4 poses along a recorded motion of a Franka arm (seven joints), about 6.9 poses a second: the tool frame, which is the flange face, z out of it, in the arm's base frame.
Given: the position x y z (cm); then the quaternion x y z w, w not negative.
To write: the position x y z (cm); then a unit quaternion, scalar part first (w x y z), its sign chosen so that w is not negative. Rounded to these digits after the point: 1 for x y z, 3 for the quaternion.
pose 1, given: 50.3 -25.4 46.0 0.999 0.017 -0.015 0.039
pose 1, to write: 50.3 -25.4 46.0 0.039 0.999 0.017 -0.015
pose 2, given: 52.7 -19.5 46.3 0.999 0.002 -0.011 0.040
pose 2, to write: 52.7 -19.5 46.3 0.040 0.999 0.002 -0.011
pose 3, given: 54.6 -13.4 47.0 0.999 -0.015 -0.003 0.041
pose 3, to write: 54.6 -13.4 47.0 0.041 0.999 -0.015 -0.003
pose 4, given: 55.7 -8.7 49.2 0.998 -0.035 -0.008 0.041
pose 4, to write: 55.7 -8.7 49.2 0.041 0.998 -0.035 -0.008
